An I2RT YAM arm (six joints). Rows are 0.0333 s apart.
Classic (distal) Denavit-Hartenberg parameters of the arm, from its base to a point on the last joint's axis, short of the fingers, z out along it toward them. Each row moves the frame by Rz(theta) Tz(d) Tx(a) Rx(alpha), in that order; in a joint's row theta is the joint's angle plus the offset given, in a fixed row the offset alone. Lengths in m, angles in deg.
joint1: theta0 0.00  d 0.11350  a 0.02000  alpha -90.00
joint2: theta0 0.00  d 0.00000  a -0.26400  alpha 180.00
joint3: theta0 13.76  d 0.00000  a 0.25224  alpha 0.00
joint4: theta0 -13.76  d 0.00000  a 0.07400  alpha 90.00
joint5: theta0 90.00  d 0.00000  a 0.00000  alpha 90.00
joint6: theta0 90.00  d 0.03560  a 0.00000  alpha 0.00
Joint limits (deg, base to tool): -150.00..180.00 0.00..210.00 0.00..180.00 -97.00..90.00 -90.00..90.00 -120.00..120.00
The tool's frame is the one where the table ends.
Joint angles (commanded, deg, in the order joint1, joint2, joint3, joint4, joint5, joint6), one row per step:
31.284 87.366 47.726 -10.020 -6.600 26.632
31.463 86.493 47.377 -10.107 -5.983 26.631
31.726 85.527 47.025 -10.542 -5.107 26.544
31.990 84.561 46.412 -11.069 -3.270 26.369
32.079 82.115 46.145 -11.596 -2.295 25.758
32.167 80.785 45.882 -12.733 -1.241 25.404
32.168 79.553 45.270 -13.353 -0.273 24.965
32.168 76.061 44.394 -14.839 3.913 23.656
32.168 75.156 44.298 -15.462 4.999 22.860
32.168 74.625 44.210 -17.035 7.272 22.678
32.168 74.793 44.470 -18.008 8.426 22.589
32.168 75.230 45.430 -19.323 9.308 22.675
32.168 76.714 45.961 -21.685 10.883 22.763
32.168 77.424 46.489 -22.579 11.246 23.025
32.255 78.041 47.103 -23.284 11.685 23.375
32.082 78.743 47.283 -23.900 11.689 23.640
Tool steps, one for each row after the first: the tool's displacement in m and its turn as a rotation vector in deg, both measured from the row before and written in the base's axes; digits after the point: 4 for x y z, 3 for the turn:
-0.0023 -0.0007 0.0024 -0.173 -0.618 -0.221
-0.0030 -0.0009 0.0023 -0.514 -0.536 -0.245
-0.0035 -0.0019 0.0007 -1.362 -0.657 -0.806
-0.0042 -0.0028 0.0096 -0.070 -2.027 -0.102
-0.0036 -0.0025 0.0033 -0.893 -0.491 -0.361
-0.0036 -0.0030 0.0016 -0.853 -0.543 -0.327
-0.0074 -0.0077 0.0090 -2.770 -3.027 -1.893
-0.0020 -0.0020 0.0026 -1.063 -0.815 -0.174
-0.0022 -0.0030 -0.0001 -2.121 0.024 -1.421
0.0000 -0.0008 -0.0005 -1.250 0.269 -0.708
0.0015 0.0003 0.0018 -0.928 0.336 -0.646
0.0009 -0.0006 -0.0062 -2.743 2.172 -1.063
0.0012 0.0005 -0.0012 -0.660 0.796 -0.424
0.0013 0.0010 -0.0002 -0.469 0.459 -0.449
0.0010 -0.0003 -0.0028 -0.453 0.996 -0.387

